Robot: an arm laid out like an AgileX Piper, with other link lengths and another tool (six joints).
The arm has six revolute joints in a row. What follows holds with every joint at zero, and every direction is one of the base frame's. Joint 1 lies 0.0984 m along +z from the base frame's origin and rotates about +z. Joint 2 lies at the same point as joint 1 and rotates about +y. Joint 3 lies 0.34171 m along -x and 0.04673 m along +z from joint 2 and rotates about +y. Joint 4 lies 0.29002 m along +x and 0.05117 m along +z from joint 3 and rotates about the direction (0.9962, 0, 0.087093). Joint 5 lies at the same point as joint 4 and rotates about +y. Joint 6 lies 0.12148 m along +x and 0.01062 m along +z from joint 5 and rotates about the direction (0.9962, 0, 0.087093). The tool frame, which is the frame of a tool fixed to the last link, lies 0.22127 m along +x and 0.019 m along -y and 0.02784 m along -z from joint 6; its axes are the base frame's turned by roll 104.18, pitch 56.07 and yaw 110.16 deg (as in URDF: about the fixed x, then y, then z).
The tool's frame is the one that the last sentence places.
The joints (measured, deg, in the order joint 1, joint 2, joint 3, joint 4, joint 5, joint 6), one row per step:
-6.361, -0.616, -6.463, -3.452, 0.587, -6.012
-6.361, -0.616, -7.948, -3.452, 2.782, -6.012
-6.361, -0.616, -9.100, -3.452, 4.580, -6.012
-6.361, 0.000, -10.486, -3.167, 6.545, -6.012
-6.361, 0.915, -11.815, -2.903, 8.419, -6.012
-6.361, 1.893, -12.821, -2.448, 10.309, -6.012
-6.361, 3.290, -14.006, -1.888, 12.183, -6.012
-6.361, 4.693, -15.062, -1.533, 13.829, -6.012
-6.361, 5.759, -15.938, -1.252, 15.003, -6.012
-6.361, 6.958, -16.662, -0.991, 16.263, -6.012
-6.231, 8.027, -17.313, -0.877, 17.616, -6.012
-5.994, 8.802, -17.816, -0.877, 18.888, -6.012
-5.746, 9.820, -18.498, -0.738, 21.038, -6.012
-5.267, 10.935, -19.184, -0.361, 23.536, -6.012
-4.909, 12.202, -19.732, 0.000, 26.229, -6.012
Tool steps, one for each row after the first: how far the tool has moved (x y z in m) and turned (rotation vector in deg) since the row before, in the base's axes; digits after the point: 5 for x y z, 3 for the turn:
-0.00219, -0.00054, 0.00304, 0.107, 0.698, -0.129
-0.00184, -0.00043, 0.00174, 0.097, 0.636, -0.105
-0.00064, -0.00021, 0.00012, 0.435, 1.151, -0.035
0.00015, -0.00019, -0.00141, 0.441, 1.417, -0.024
0.00079, 0.00019, -0.00540, 0.665, 1.797, 0.040
0.00141, 0.00051, -0.00547, 0.786, 2.010, 0.084
0.00141, 0.00031, -0.00544, 0.574, 1.941, 0.048
0.00092, 0.00037, -0.00290, 0.428, 1.324, 0.046
0.00120, 0.00035, -0.00569, 0.449, 1.695, 0.043
0.00074, 0.00073, -0.00631, 0.309, 1.747, 0.137
0.00012, 0.00106, -0.00589, 0.169, 1.535, 0.218
-0.00086, 0.00154, -0.01029, 0.396, 2.458, 0.252
-0.00155, 0.00350, -0.01268, 0.651, 2.878, 0.543
-0.00270, 0.00310, -0.01572, 0.655, 3.367, 0.430

